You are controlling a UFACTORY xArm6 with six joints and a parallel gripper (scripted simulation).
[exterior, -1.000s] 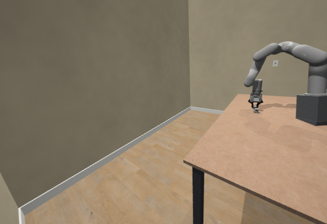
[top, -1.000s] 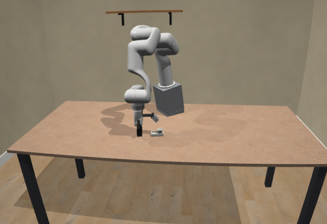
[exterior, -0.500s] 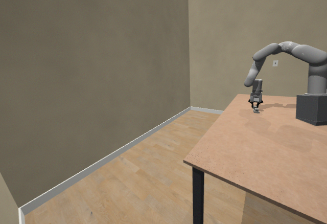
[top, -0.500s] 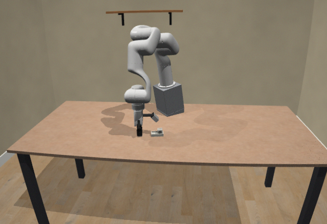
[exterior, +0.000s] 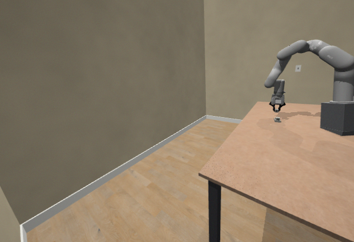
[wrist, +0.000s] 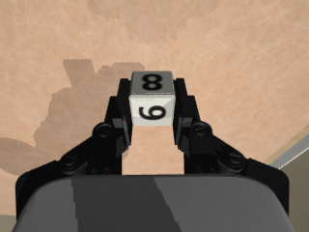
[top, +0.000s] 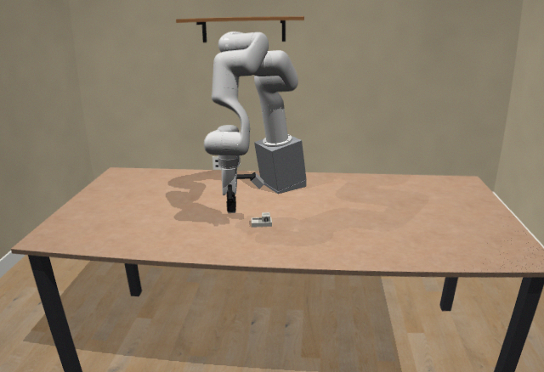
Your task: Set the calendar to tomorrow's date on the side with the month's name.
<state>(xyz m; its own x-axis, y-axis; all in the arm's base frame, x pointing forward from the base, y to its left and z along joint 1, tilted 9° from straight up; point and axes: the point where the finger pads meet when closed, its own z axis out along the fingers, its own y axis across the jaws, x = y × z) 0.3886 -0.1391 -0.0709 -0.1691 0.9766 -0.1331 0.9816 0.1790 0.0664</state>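
My hand is 20 mm past the calendar tray, 100 mm to the right of it and 80 mm above it.
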